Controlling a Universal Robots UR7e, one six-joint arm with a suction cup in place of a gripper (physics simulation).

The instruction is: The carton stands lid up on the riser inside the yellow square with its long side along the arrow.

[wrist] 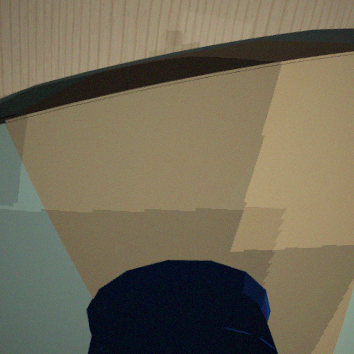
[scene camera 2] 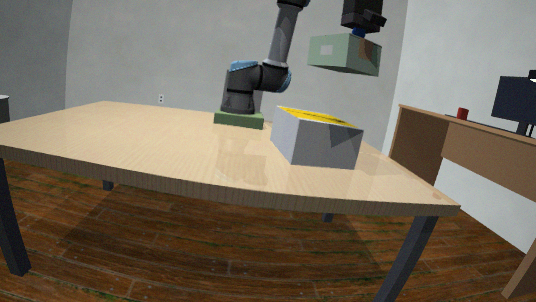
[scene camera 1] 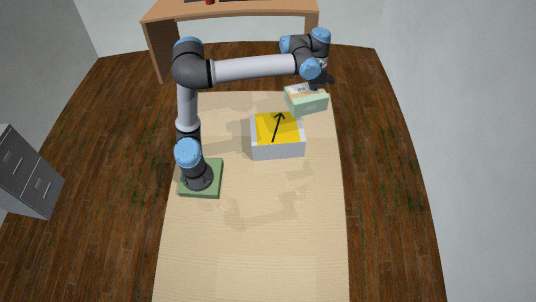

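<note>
My gripper (scene camera 1: 313, 89) (scene camera 2: 358, 33) (wrist: 180, 305), a dark blue suction cup, is shut on the lid of the pale green carton (scene camera 1: 311, 106) (scene camera 2: 330, 51) (wrist: 40, 280). The carton hangs in the air, lid up, with a tan tape strip and a white label on its lid. It is above and beyond the right far corner of the riser in scene camera 1. The grey-white riser (scene camera 1: 279, 151) (scene camera 2: 325, 145) stands on the table. The yellow square (scene camera 1: 265, 125) (scene camera 2: 311, 115) on its top bears a black arrow (scene camera 1: 276, 131). The carton's underside is hidden.
The wooden table (scene camera 1: 250, 200) (scene camera 2: 165, 145) bears the riser and the arm's green base plate (scene camera 1: 214, 192) (scene camera 2: 235, 120). A brown desk (scene camera 1: 230, 11) (scene camera 2: 425, 125) with a red cup (scene camera 2: 462, 114) stands past the table's far end. A grey cabinet (scene camera 1: 30, 175) stands at the left.
</note>
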